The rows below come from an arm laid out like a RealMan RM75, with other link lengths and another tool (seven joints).
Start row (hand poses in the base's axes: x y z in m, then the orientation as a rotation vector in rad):
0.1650, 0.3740, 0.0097, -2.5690, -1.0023, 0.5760
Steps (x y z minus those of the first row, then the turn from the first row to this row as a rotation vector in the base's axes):
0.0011, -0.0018, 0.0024, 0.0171, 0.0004, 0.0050
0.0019, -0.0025, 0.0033, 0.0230, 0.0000, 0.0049
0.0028, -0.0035, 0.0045, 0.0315, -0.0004, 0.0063
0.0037, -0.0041, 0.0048, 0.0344, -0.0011, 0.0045
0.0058, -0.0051, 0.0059, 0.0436, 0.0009, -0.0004
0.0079, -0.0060, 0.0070, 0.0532, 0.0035, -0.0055
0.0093, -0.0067, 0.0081, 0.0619, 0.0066, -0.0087
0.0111, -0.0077, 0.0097, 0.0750, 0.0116, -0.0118
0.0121, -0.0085, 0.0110, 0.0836, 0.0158, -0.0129
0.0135, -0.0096, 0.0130, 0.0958, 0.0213, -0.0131
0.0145, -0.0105, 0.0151, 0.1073, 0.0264, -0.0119
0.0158, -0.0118, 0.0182, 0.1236, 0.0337, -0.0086
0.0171, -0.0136, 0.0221, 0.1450, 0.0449, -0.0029
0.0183, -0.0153, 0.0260, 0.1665, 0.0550, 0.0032
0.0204, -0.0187, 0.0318, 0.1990, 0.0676, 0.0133
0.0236, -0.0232, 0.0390, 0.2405, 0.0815, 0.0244
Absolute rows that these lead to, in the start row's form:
0.1661, 0.3722, 0.0121, -2.5521, -1.0095, 0.5668
0.1669, 0.3715, 0.0130, -2.5472, -1.0097, 0.5625
0.1678, 0.3705, 0.0142, -2.5395, -1.0119, 0.5569
0.1687, 0.3699, 0.0145, -2.5380, -1.0098, 0.5538
0.1708, 0.3689, 0.0156, -2.5306, -1.0029, 0.5491
0.1729, 0.3680, 0.0167, -2.5227, -0.9956, 0.5448
0.1743, 0.3673, 0.0178, -2.5146, -0.9907, 0.5423
0.1761, 0.3663, 0.0194, -2.5016, -0.9853, 0.5392
0.1771, 0.3655, 0.0207, -2.4923, -0.9828, 0.5386
0.1785, 0.3644, 0.0227, -2.4788, -0.9810, 0.5375
0.1795, 0.3635, 0.0248, -2.4657, -0.9812, 0.5366
0.1808, 0.3622, 0.0279, -2.4465, -0.9835, 0.5359
0.1821, 0.3604, 0.0318, -2.4200, -0.9876, 0.5372
0.1833, 0.3587, 0.0357, -2.3938, -0.9924, 0.5372
0.1854, 0.3553, 0.0415, -2.3554, -1.0012, 0.5341
0.1886, 0.3508, 0.0487, -2.3081, -1.0104, 0.5271

